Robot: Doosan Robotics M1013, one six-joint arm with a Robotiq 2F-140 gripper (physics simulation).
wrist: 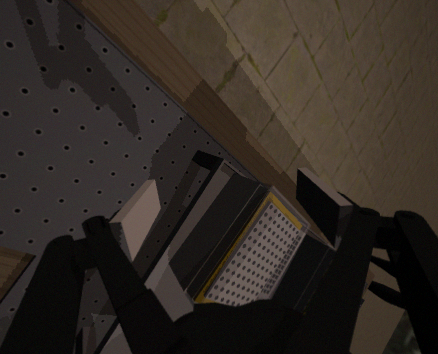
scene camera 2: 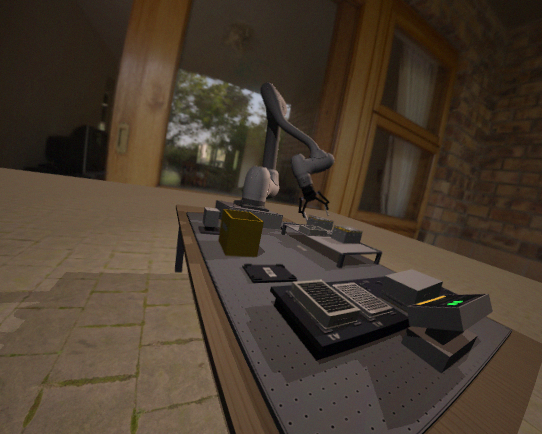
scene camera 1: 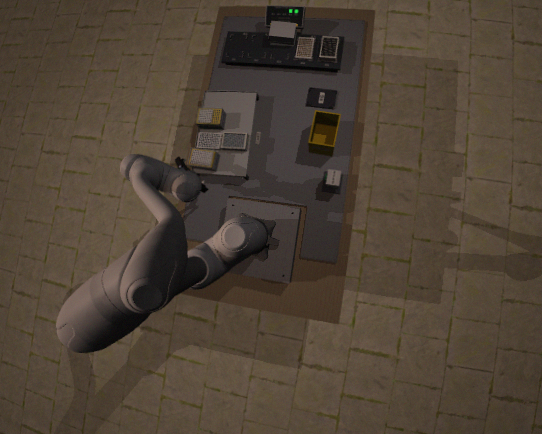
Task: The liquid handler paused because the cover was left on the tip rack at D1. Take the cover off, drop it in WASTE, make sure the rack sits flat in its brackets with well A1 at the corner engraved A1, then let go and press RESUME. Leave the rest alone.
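Frame: origin at the arm's base, x back, y right, z up, level; millimetres.
Seen in the pictures: gripper, between the fingertips: (wrist: 226, 189); arm's base, origin of its link: (scene camera 2: 252, 208).
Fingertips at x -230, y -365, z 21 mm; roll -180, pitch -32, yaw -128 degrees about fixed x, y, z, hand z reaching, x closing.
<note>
Pixels of each thing's top centre, then the offset from my fingertips to it. "pt": a spot on its surface instead.
- yellow-rimmed tip rack, centre of its top: (wrist: 268, 267) (scene camera 1: 200, 156) (scene camera 2: 321, 216) dx -74, dy +32, dz +34 mm
- taller dark-topped rack, centre of its top: (scene camera 2: 324, 295) (scene camera 1: 329, 46) dx -781, dy +503, dz -27 mm
- lower pale rack, centre of its top: (scene camera 2: 361, 296) (scene camera 1: 304, 47) dx -772, dy +379, dz -44 mm
- yellow open bin, centre of its top: (scene camera 2: 242, 215) (scene camera 1: 324, 128) dx -321, dy +575, dz +30 mm
- raised shelf, a spot on its surface: (scene camera 2: 345, 246) (scene camera 1: 233, 106) pt dx -383, dy +91, dz -45 mm
- yellow-rimmed rack, centre of its top: (wrist: 333, 297) (scene camera 1: 208, 115) (scene camera 2: 348, 227) dx -288, dy +9, dz +26 mm
- dark pad, a spot on its surface: (scene camera 2: 282, 274) (scene camera 1: 315, 93) pt dx -552, dy +480, dz -97 mm
- small white box, centre of its top: (scene camera 1: 333, 177) (scene camera 2: 212, 209) dx -113, dy +663, dz -1 mm
- grey block, centre of its top: (scene camera 2: 416, 276) (scene camera 1: 282, 27) dx -815, dy +254, dz +26 mm
My gripper (scene camera 1: 192, 175) (scene camera 2: 316, 215) (wrist: 226, 189) is open and empty, above the near end of the raised shelf. A yellow-rimmed tip rack (scene camera 1: 203, 158) (wrist: 255, 250) on this shelf shows below and between the fingers in the wrist view. At the far end, the black deck (scene camera 1: 250, 47) (scene camera 2: 320, 345) holds a taller dark-topped rack (scene camera 1: 329, 47) (scene camera 2: 325, 302) and a lower pale rack (scene camera 1: 305, 47) (scene camera 2: 364, 299). Both look level. I cannot make out a cover, the D1 label or a RESUME button. A yellow open bin (scene camera 1: 321, 149) (scene camera 2: 242, 237) stands mid-table; no WASTE label is readable.
The raised shelf (scene camera 1: 232, 105) (scene camera 2: 345, 246) also holds another yellow-rimmed rack (scene camera 1: 210, 117) and two grey plates. A dark pad (scene camera 1: 313, 98) (scene camera 2: 282, 274), a small white box (scene camera 1: 333, 178) (scene camera 2: 211, 218) and a lit panel (scene camera 1: 284, 15) (scene camera 2: 452, 312) stand on the table. A grey block (scene camera 1: 282, 31) (scene camera 2: 414, 286) overhangs the deck.
</note>
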